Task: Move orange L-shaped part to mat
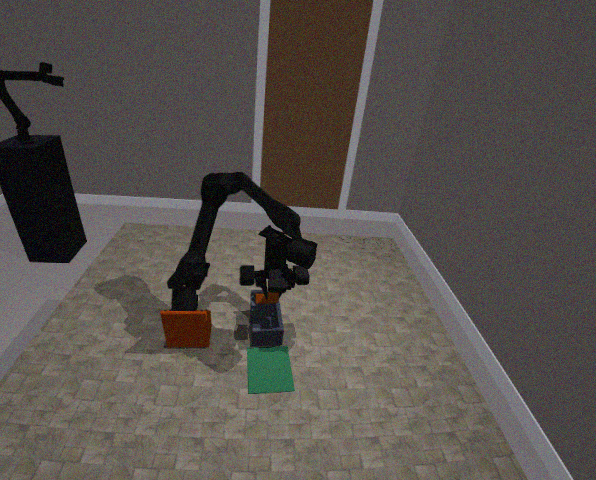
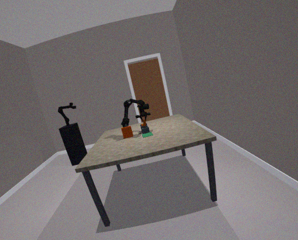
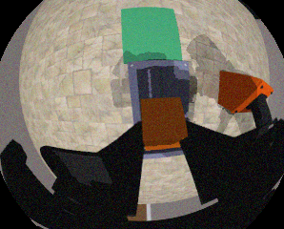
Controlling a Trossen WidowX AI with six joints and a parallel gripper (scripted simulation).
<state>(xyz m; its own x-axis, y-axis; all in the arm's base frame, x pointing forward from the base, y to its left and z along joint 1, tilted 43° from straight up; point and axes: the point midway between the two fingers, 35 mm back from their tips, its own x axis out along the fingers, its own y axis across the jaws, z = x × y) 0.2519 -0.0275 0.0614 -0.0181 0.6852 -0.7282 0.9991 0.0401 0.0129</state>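
My gripper tip is now 1 cm past the green mat, 14 cm to the left of it and 15 cm above it. Also, from my gripper tip: orange L-shaped part (2 cm behind, 3 cm to the left, 3 cm below).
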